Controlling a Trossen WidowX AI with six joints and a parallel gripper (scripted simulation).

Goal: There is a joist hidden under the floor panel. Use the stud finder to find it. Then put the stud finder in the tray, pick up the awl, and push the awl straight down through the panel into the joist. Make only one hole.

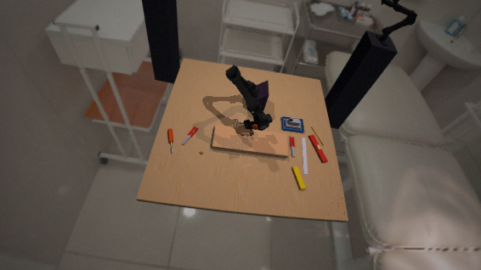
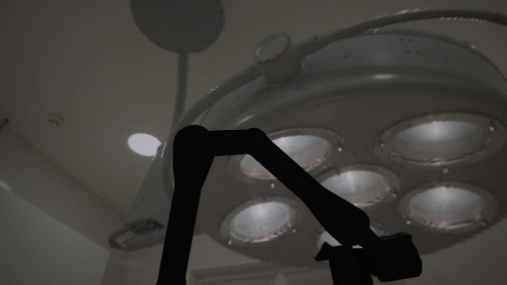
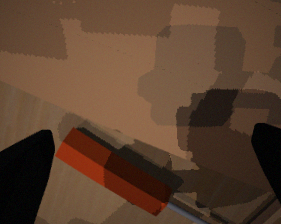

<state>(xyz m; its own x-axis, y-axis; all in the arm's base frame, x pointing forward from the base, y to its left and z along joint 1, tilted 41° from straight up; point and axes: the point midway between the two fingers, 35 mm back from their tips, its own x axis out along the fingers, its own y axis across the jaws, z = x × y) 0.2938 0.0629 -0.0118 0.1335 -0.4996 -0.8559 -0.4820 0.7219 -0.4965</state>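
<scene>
Now: gripper tip 150 mm to the left of the brown-handled awl, 110 mm past it and 90 mm above it. From my gripper tip the other things lie so: green light: 240 mm to the left, 170 mm behind, 30 mm below; blue tray: 280 mm to the left, 180 mm behind, 80 mm below; stud finder: 260 mm to the left, 180 mm behind, 40 mm below.
</scene>
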